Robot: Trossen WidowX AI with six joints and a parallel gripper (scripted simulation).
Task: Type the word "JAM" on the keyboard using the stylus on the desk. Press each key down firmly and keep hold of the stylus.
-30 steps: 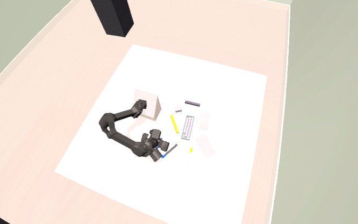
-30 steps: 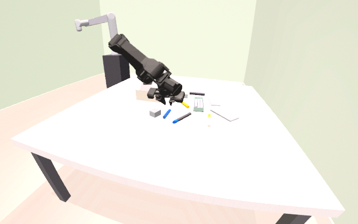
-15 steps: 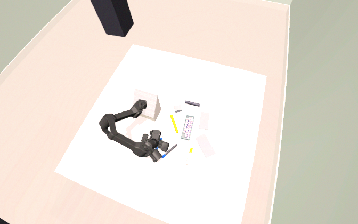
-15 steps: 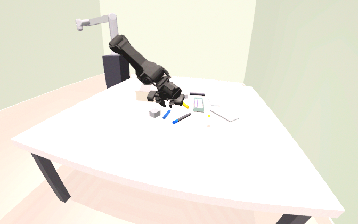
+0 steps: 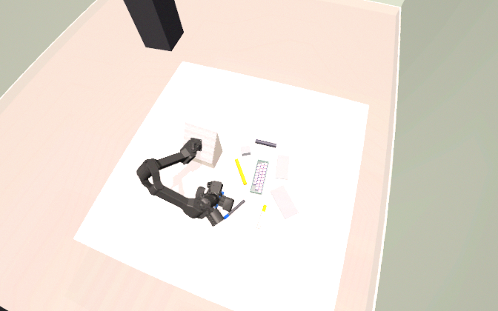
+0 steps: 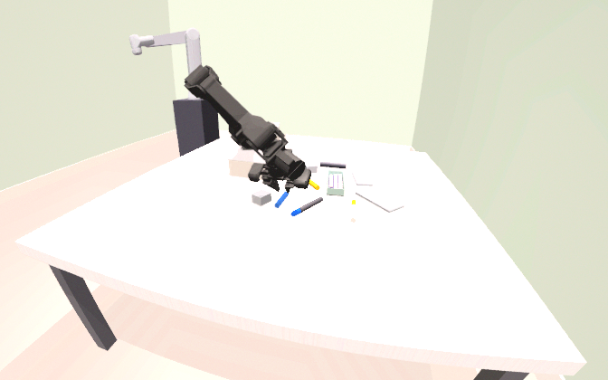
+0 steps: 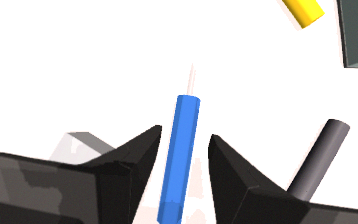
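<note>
My gripper tip is now 1 cm to the right of the blue stylus and 2 cm above it. Round my gripper tip: blue-capped pen: 7 cm ahead, 7 cm to the right, 2 cm below; then yellow marker: 6 cm ahead, 16 cm to the left, 2 cm below; then grey stylus tip: 5 cm to the left, 2 cm below.
</note>
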